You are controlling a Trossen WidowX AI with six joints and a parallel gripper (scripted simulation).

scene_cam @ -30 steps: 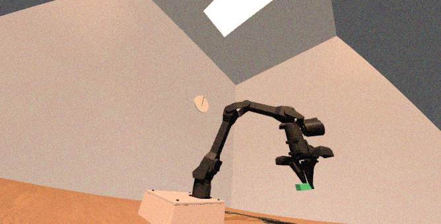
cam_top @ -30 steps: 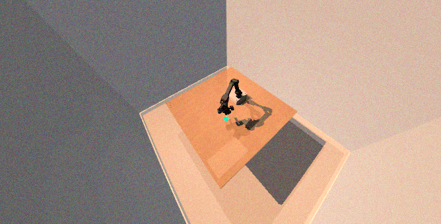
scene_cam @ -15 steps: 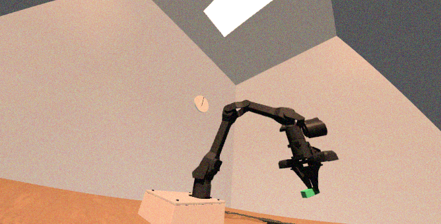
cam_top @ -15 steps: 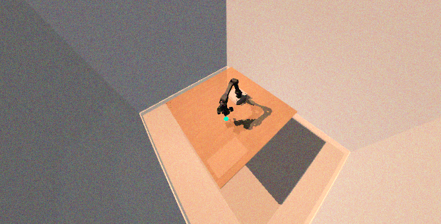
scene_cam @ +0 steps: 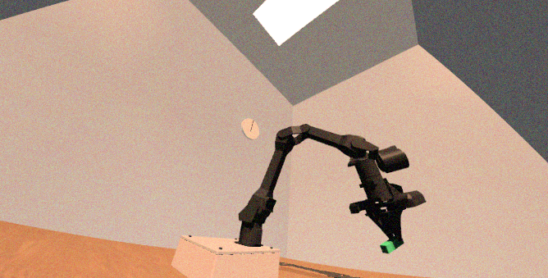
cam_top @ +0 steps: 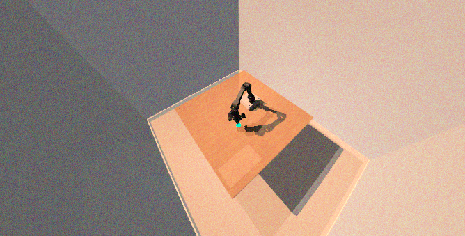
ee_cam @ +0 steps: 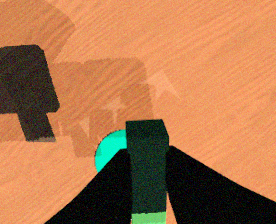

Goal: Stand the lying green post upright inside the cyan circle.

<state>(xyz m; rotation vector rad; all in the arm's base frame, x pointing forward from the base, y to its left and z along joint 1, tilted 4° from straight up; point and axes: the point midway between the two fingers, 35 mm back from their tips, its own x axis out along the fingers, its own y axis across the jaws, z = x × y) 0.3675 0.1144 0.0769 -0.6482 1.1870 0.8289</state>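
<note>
My gripper tip is now 30 mm past the cyan circle, 20 mm to the left of it and 110 mm above it. From my gripper tip the other things lie so: green post 10 mm behind, 20 mm to the right, 10 mm below.
</note>
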